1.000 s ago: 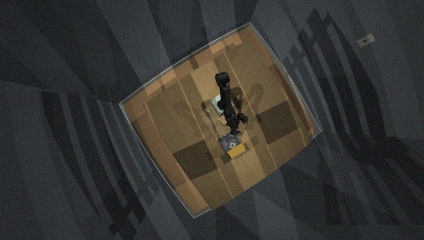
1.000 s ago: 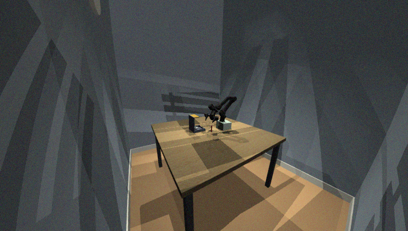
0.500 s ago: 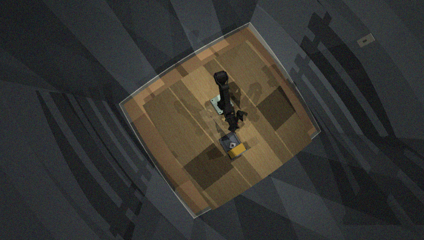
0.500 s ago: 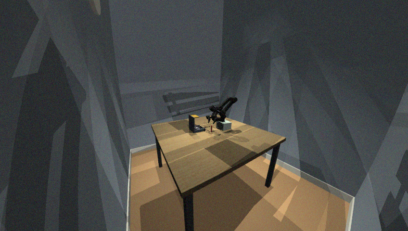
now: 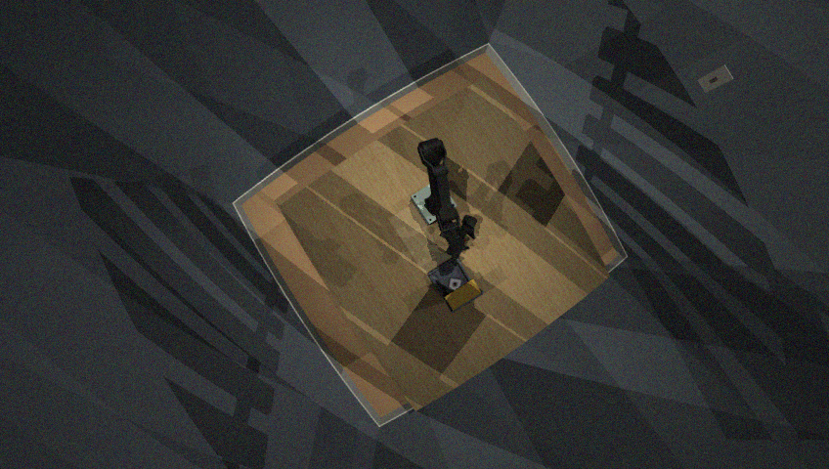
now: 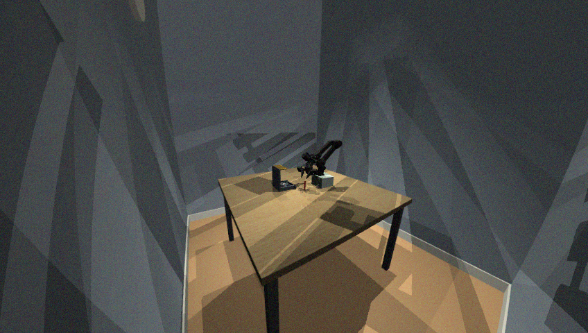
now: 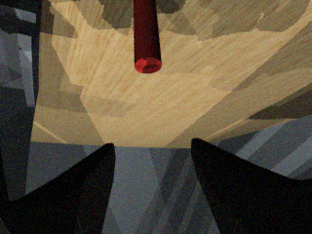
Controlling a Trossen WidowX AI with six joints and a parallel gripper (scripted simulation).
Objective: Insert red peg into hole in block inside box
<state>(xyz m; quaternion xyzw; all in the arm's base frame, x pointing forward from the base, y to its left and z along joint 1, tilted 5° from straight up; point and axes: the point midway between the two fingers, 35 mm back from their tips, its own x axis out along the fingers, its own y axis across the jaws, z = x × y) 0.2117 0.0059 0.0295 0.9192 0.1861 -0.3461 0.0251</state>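
Right now my gripper tip is 80 mm above the red peg, 20 mm past it and 10 mm to the left of it. Round my gripper tip: yellow roof 180 mm to the right, 120 mm ahead, 80 mm above.
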